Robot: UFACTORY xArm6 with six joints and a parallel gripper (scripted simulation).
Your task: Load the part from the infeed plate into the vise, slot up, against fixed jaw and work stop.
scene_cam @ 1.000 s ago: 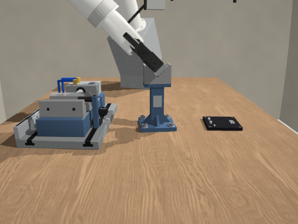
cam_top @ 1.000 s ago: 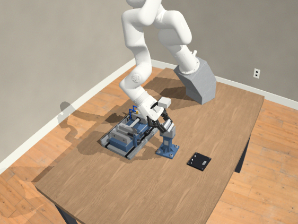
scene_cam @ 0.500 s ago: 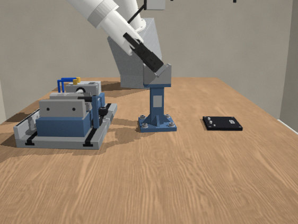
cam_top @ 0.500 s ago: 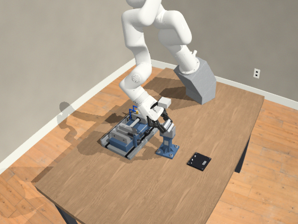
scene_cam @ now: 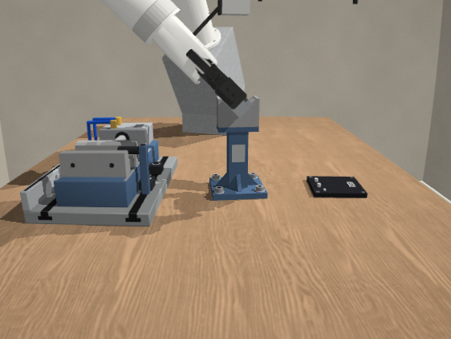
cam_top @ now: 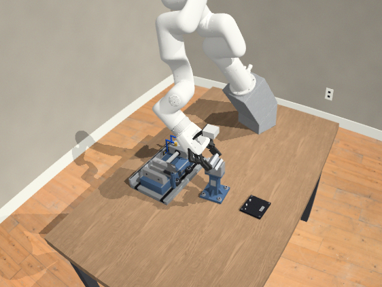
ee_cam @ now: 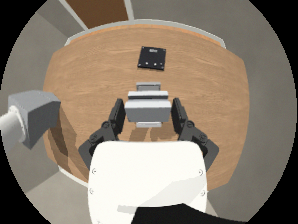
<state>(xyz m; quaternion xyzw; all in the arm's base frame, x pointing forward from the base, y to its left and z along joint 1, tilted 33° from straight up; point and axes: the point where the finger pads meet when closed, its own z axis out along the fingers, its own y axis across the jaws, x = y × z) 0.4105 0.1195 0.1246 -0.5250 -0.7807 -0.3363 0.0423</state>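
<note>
My gripper is now 1 cm to the right of the part and 1 cm above it. The rest, counted from my hand: blue work stop post: 7 cm ahead, 13 cm to the right, 11 cm below; then black stop rod: 7 cm ahead, 16 cm to the right, 8 cm below; then cylinder rod: 1 cm behind, 20 cm to the right, 9 cm below.
</note>
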